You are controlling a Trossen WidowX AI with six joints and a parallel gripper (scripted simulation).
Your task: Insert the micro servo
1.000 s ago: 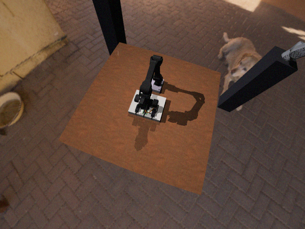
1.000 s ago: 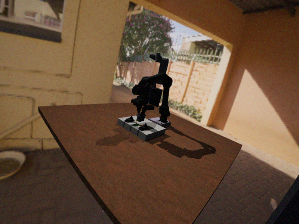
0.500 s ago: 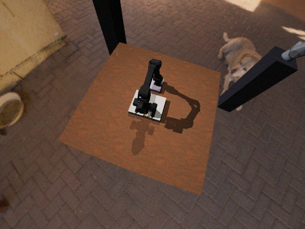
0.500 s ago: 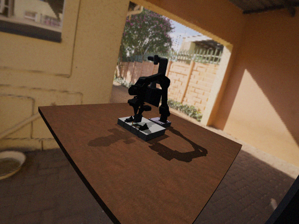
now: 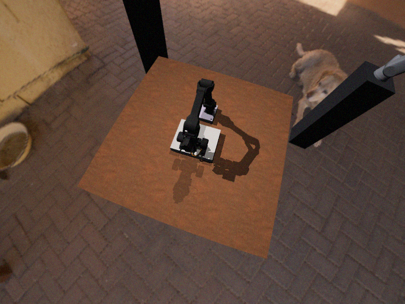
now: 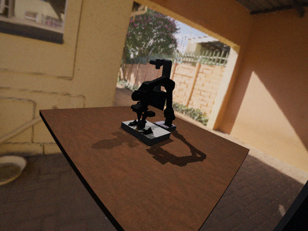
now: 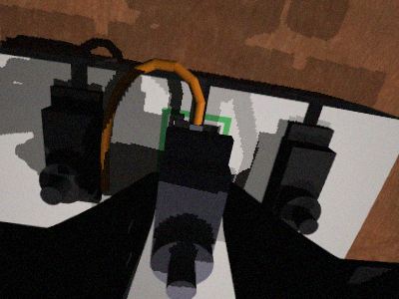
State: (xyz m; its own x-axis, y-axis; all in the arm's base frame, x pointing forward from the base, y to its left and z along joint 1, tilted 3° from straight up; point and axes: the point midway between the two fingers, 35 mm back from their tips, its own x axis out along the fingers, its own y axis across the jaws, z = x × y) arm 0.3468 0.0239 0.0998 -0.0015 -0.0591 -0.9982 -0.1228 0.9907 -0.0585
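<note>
My gripper tip is 12 cm past the grey deck, 8 cm above it and 2 cm to the left of it.
</note>
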